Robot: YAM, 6 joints.
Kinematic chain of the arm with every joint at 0, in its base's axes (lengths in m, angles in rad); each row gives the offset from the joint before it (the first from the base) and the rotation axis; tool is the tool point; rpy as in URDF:
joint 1: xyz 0 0 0.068 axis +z
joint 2: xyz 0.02 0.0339 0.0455 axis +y
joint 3: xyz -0.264 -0.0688 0 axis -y
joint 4: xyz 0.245 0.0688 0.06 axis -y
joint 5: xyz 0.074 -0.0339 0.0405 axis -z
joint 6: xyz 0.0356 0 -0.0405 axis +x
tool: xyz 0 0 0 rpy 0 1.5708 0
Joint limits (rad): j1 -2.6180..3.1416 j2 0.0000..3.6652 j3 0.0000..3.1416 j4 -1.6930..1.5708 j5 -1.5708..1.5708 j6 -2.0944..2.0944
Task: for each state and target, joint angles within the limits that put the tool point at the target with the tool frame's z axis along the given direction. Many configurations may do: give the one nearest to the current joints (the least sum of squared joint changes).
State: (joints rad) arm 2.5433 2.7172 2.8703 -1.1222 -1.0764 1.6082
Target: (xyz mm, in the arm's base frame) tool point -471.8 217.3 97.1 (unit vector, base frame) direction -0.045 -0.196 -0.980
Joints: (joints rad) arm 2.6965 2.8449 2.6652 -1.4357 -0.1975 1.6082
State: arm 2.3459 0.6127 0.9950 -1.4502 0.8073 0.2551
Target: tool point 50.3 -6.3 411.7 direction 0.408 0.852 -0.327
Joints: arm 2.3442 0.5276 1.4299 -1.6913 1.0917 0.2551
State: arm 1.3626 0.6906 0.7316 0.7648 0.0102 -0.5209
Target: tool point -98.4 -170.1 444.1 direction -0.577 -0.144 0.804
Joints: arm 1.1298 0.0018 0.9550 1.0555 -0.4784 -0.5209
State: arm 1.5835 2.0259 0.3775 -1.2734 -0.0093 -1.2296
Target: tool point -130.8 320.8 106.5 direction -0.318 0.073 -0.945
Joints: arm 1.9300 1.9581 1.1050 -0.5294 -0.2756 -1.2296
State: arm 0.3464 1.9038 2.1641 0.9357 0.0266 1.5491
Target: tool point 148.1 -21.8 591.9 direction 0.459 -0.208 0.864
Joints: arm -0.1088 1.0750 1.4752 0.6645 0.1575 1.5491
